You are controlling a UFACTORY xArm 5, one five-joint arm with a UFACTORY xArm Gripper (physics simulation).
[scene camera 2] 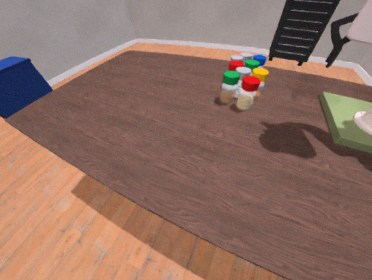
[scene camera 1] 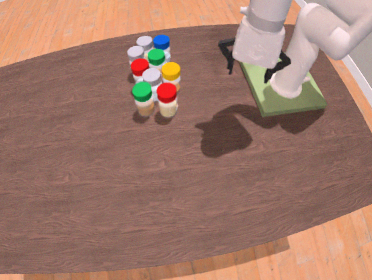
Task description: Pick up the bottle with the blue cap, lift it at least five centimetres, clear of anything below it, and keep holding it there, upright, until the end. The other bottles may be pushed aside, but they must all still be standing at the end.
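Frame: origin at the arm's base, x right, y ahead, z up, level; centimetres.
Where they show: gripper, fingertip midpoint: [scene camera 2: 349, 73] [scene camera 1: 248, 75]; arm's base at its link origin: [scene camera 1: 285, 84].
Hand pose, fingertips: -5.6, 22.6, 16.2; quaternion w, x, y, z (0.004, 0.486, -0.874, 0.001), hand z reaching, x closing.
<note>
Things, the pixels of their top centre, and the offset from my fingertips, as dx, dy, dz.
- bottle with the blue cap, top centre: [scene camera 1: 161, 39] [scene camera 2: 260, 56] +29.5, +15.9, -8.3
- green-capped bottle at its top centre: [scene camera 1: 156, 54] [scene camera 2: 252, 62] +22.6, +19.2, -8.3
- grey-capped bottle at its top centre: [scene camera 1: 144, 40] [scene camera 2: 246, 54] +31.0, +21.6, -8.3
The bottle with the blue cap [scene camera 1: 161, 42] [scene camera 2: 259, 60] stands upright at the far right corner of the bottle group; its body is mostly hidden behind the green-capped bottle [scene camera 1: 156, 56] [scene camera 2: 252, 65] in front of it. A grey-capped bottle [scene camera 1: 144, 43] stands close to its left. My gripper [scene camera 1: 249, 75] is open and empty, high above the table and well to the right of the bottles, near the arm's base. In scene camera 2 one black finger shows at the upper right edge.
Other bottles stand close together: a yellow-capped one [scene camera 1: 171, 70] [scene camera 2: 260, 75], red-capped ones [scene camera 1: 167, 93] [scene camera 1: 140, 67], a green-capped one [scene camera 1: 142, 92] [scene camera 2: 231, 78] and grey-capped ones [scene camera 1: 152, 77] [scene camera 1: 135, 53]. The green base plate [scene camera 1: 280, 109] [scene camera 2: 345, 139] lies at the right.
</note>
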